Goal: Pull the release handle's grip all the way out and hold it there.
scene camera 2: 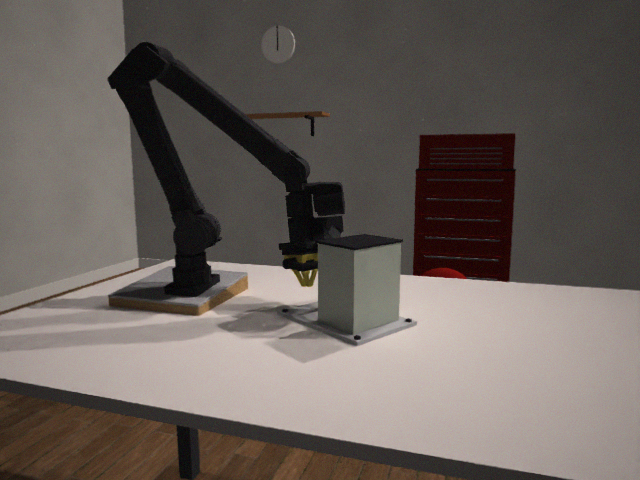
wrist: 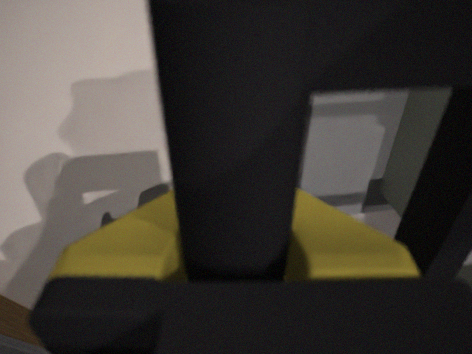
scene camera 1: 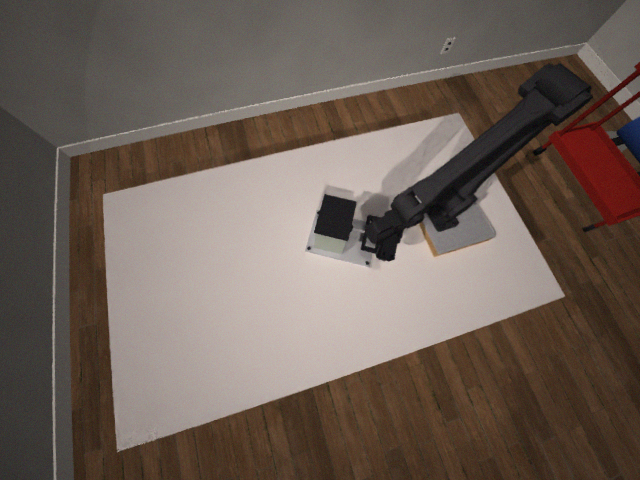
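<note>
The release handle's black grip (wrist: 235, 150) stands upright in the middle of the wrist view, and a black arm runs right from its top. My gripper (scene camera 2: 307, 281) (wrist: 235, 176) is shut on this grip, with a yellow finger pressed to each side of it. The pale green housing (scene camera 1: 330, 242) (scene camera 2: 377, 289) (wrist: 417, 145) with a black top (scene camera 1: 336, 214) (scene camera 2: 360, 241) stands beside the gripper. It is on a grey baseplate (scene camera 1: 356, 252) (scene camera 2: 379, 332) (wrist: 345, 145). The housing hides part of the gripper in scene camera 2. How far the grip is out cannot be told exactly.
The arm's grey base board (scene camera 1: 465, 232) (scene camera 2: 149, 286) is on the white table (scene camera 1: 206, 310) (scene camera 2: 491, 382). A red cart (scene camera 1: 602, 170) stands beyond the table. A red tool cabinet (scene camera 2: 465, 206) is against the back wall, with a wooden shelf (scene camera 2: 289, 115) on that wall.
</note>
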